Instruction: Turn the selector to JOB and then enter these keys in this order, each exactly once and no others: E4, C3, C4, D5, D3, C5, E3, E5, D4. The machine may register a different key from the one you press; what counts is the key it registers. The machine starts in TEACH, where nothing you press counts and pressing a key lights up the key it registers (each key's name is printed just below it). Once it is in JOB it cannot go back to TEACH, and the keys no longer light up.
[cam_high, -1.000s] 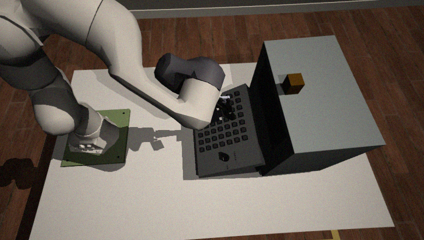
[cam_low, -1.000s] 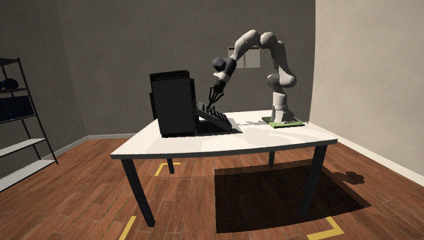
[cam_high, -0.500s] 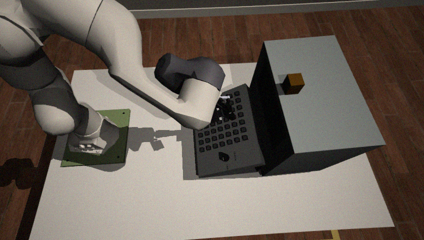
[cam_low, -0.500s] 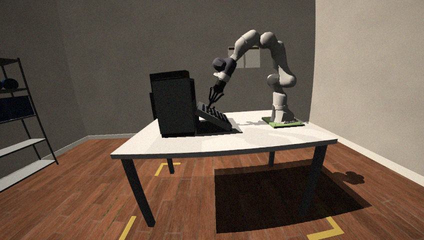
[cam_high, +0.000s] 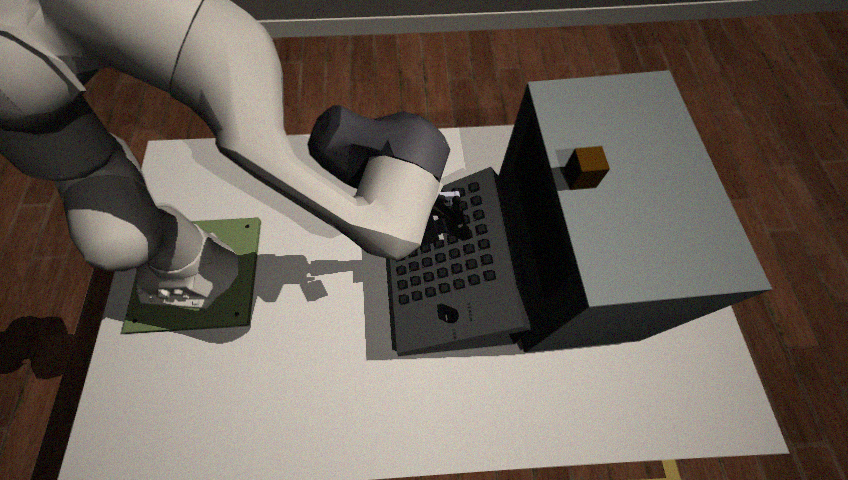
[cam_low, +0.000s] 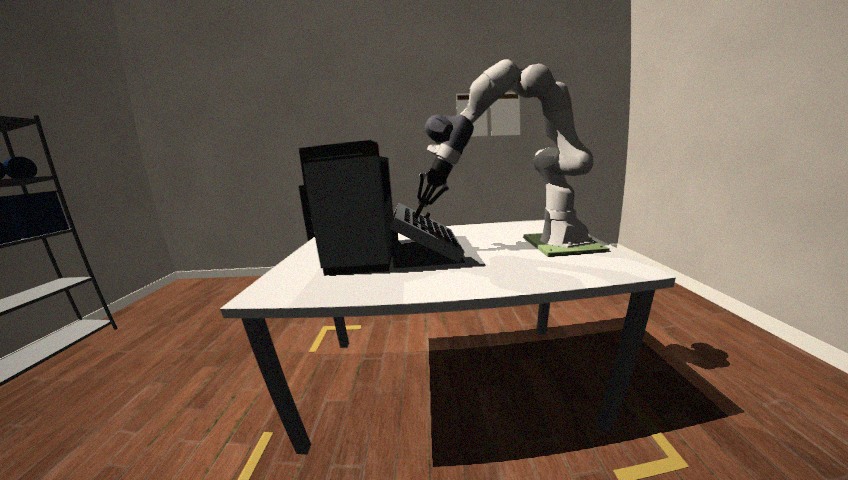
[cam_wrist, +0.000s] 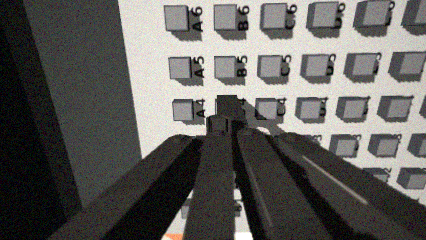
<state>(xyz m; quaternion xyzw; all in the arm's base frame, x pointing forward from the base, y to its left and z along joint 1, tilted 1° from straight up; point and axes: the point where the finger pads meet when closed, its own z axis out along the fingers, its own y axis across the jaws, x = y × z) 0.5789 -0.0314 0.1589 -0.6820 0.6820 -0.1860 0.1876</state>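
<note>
Now: hand 5 cm above the key C5, 3 cm to the left of it and 1 cm past it. The rest, counted from my hand: a5 key (5 cm ahead, 3 cm to the right, 1 cm below); c6 key (7 cm to the right, 5 cm below, 1 cm behind); sloped keypad (10 cm below, 5 cm to the right, 1 cm behind).
</note>
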